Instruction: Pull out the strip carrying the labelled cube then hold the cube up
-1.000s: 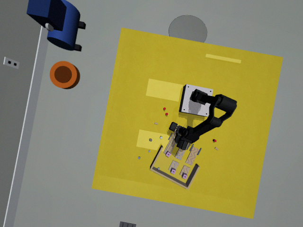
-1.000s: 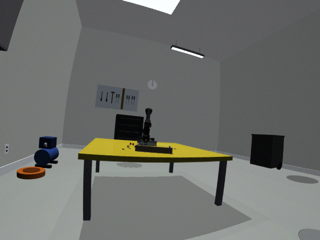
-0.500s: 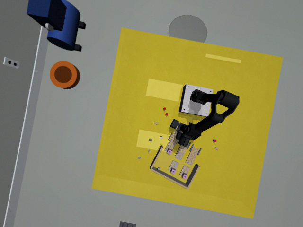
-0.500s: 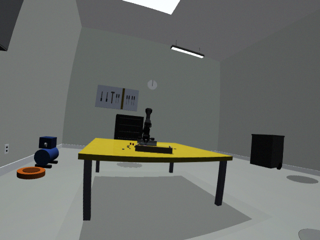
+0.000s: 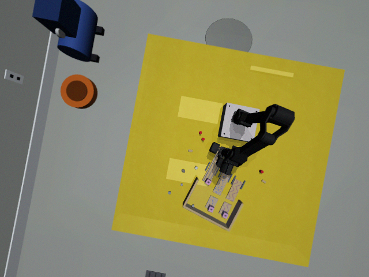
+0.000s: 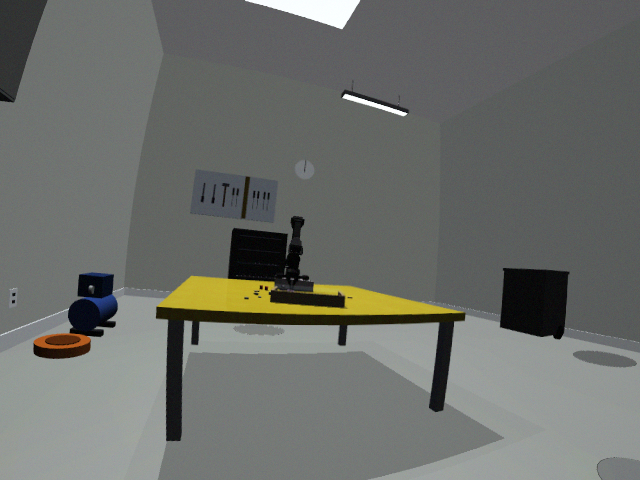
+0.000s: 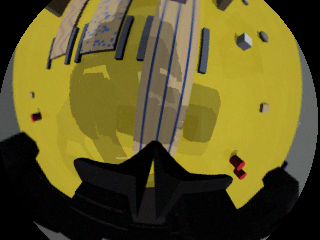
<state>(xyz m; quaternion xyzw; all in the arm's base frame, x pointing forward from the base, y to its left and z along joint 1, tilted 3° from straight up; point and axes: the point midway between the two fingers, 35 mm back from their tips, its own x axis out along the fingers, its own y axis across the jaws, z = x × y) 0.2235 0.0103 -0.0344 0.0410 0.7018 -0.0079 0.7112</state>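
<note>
The striped strip is 100 mm ahead of my gripper tip and 10 mm to the right of it.
</note>
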